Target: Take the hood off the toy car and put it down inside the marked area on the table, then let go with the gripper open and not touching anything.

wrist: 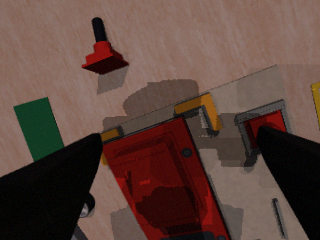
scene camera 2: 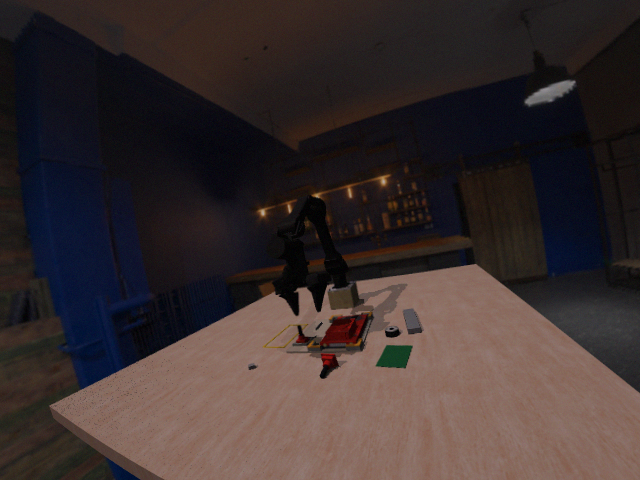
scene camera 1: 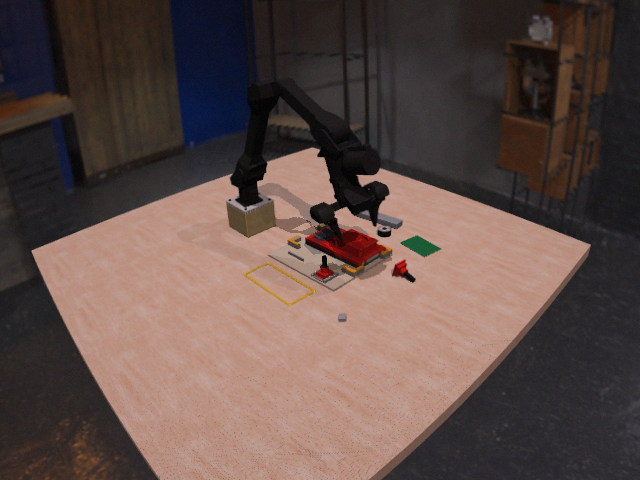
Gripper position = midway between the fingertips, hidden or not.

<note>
My gripper (scene camera 1: 358, 233) is open and holds nothing. Further things: a green plate (wrist: 36, 120) and a beige baseplate (scene camera 1: 297, 255).
My gripper is seen too in the wrist view (wrist: 179, 137) and in scene camera 2 (scene camera 2: 307, 314). The beige baseplate shows as well in the wrist view (wrist: 247, 194).
</note>
